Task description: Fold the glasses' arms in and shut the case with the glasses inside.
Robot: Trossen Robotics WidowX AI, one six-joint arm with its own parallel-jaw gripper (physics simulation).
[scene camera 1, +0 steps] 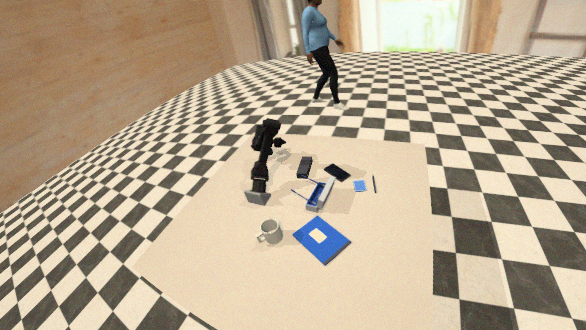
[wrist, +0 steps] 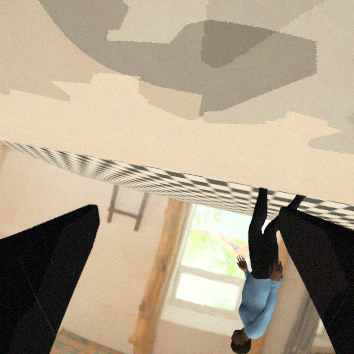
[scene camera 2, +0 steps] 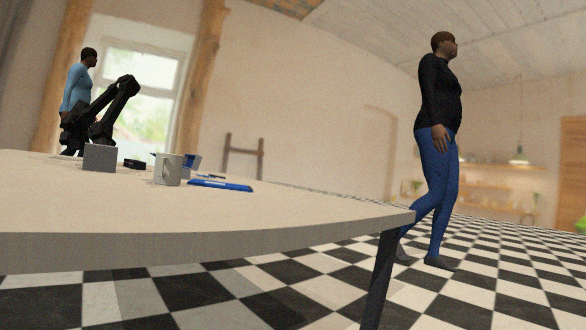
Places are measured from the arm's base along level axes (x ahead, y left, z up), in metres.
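Pixels of known places: gripper, fingertip midpoint: (scene camera 1: 281, 142) (wrist: 190, 215); arm's base, link origin: (scene camera 1: 258, 191) (scene camera 2: 100, 156).
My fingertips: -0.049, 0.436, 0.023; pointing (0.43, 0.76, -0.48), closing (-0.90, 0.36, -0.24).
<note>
For each thing: its top centre in the pictures, then the offset to it from my fingertips, as dx, dy, dz. "*": a spot on its surface instead. Level surfaces: height alone.
- glasses case, surface spot: (scene camera 2: 196, 162) * +0.394, -0.471, -0.002
- table, surface height: dz -0.069
- grey mug, surface spot: (scene camera 2: 168, 169) * +0.220, -0.684, -0.025
- blue book, top centre: (scene camera 2: 220, 183) (scene camera 1: 320, 238) +0.434, -0.606, -0.061
- black box, top centre: (scene camera 2: 134, 160) (scene camera 1: 304, 164) +0.212, -0.169, -0.034
- dark phone-like slab, top centre: (scene camera 1: 336, 171) +0.402, -0.172, -0.061
- blue square, surface spot: (scene camera 1: 359, 186) * +0.542, -0.267, -0.064
- pen, top centre: (scene camera 1: 374, 182) +0.614, -0.230, -0.059
The glasses case (scene camera 1: 327, 191) (scene camera 2: 196, 162) stands open on the table, light grey outside and blue inside, its lid raised on the right side in the first scene view. The blue glasses (scene camera 1: 303, 196) sit in it, both arms unfolded and sticking out over its left side, apart from each other. In the second scene view the case is partly hidden behind the mug. My gripper (scene camera 1: 281, 143) (wrist: 190, 215) is open and empty, above the far left part of the table, away from the case. The case and glasses do not show in the wrist view.
On the table (scene camera 1: 380, 280) (scene camera 2: 280, 215) are a grey mug (scene camera 1: 271, 231) (scene camera 2: 168, 169), a blue book (scene camera 1: 322, 242) (scene camera 2: 220, 185), a black box (scene camera 1: 304, 167) (scene camera 2: 134, 164), a dark phone-like slab (scene camera 1: 337, 172), a blue square (scene camera 1: 359, 186) and a pen (scene camera 1: 374, 184). People stand beyond the table.
</note>
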